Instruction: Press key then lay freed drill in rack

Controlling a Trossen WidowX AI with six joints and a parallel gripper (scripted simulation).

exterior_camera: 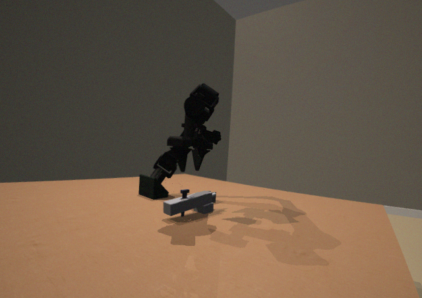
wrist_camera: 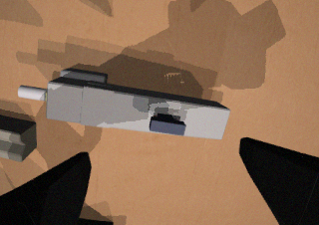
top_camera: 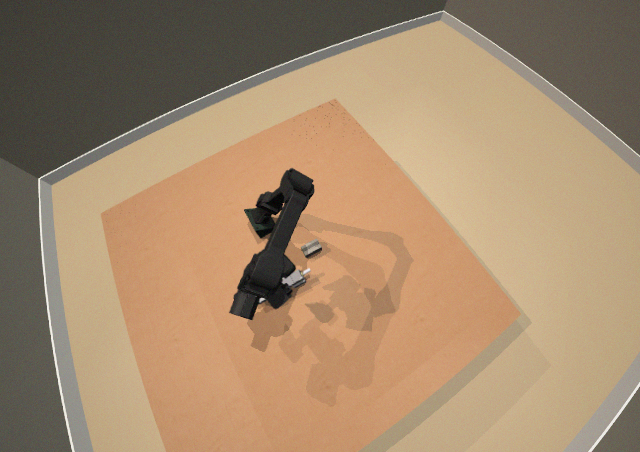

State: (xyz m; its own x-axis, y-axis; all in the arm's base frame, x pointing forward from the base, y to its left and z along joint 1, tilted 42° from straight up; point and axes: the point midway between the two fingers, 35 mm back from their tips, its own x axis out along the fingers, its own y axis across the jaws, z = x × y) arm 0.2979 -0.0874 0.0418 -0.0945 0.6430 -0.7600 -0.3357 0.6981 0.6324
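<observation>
My gripper tip is now 1 cm past the drill, 7 cm to the right of it and 10 cm above it. Round my gripper tip: dark t-shaped key: 1 cm behind, 1 cm to the right, 9 cm below; light grey holder block: 1 cm behind, 2 cm to the left, 11 cm below; ribbed grey rack: 10 cm behind, 18 cm to the left, 12 cm below.
</observation>
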